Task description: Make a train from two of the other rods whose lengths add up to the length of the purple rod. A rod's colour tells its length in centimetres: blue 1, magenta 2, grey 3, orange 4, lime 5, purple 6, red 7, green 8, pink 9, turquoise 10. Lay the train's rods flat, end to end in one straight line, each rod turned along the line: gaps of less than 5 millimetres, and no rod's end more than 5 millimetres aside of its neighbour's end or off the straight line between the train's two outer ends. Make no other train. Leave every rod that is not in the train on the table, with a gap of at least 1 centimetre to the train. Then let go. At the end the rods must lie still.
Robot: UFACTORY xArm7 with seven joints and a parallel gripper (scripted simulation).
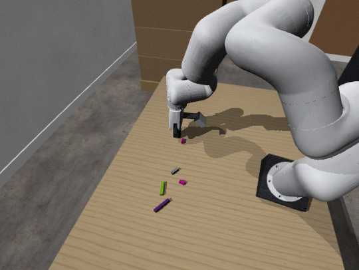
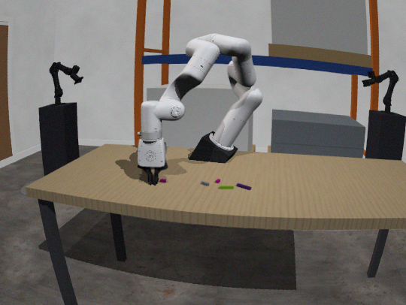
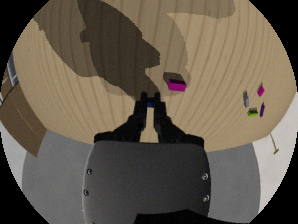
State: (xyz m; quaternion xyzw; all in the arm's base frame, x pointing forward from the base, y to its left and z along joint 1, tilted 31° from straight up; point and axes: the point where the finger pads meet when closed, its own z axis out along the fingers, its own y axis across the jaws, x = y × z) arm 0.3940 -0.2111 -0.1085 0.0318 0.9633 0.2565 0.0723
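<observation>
My gripper is now 2 cm above the blue rod. The rest, counted from my hand: grey rod 19 cm to the left, 2 cm below, 1 cm behind; lime rod 27 cm to the left, 2 cm below, 2 cm ahead; purple rod 33 cm to the left, 2 cm below, 1 cm ahead.
</observation>
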